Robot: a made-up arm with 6 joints.
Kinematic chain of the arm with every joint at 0, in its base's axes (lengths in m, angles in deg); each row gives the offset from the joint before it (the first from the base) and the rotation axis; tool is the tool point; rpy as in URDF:
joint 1: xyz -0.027 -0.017 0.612 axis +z
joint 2: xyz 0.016 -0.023 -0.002 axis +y
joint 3: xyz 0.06 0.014 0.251 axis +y
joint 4: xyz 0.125 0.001 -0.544 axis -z
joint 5: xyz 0.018 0.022 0 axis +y
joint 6: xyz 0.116 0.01 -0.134 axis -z
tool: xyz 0.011 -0.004 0.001 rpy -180 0 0
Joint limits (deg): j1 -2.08..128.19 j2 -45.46..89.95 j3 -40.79..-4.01 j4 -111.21..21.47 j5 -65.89..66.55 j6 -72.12..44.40
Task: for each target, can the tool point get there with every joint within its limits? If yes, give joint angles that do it. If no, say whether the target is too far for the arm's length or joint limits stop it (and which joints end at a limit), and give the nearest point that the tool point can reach.
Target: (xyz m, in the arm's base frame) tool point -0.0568 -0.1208 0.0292
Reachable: yes | joints 97.13 62.48 -21.65 -24.10 37.13 -52.48
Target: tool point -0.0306 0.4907 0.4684
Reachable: yes | joints 68.53 -0.54 -26.28 -66.63 -50.49 -10.91
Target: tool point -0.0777 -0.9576 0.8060
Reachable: no: joint limits stop it (at a limit: joint 2, joint 3, joint 4) | nearest point -0.0508 -0.4585 0.4460 | short by 0.616 m
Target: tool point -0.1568 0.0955 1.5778
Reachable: no: joint limits stop it (at a limit: joint 1, joint 2, joint 3, joint 5) | nearest point -0.2659 0.2798 1.1157 | short by 0.509 m
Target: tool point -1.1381 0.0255 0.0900
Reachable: no: too far | nearest point -0.4679 -0.0001 0.3072 | short by 0.705 m
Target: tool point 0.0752 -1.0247 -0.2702
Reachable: no: too far | nearest point 0.0097 -0.3785 0.1461 | short by 0.771 m
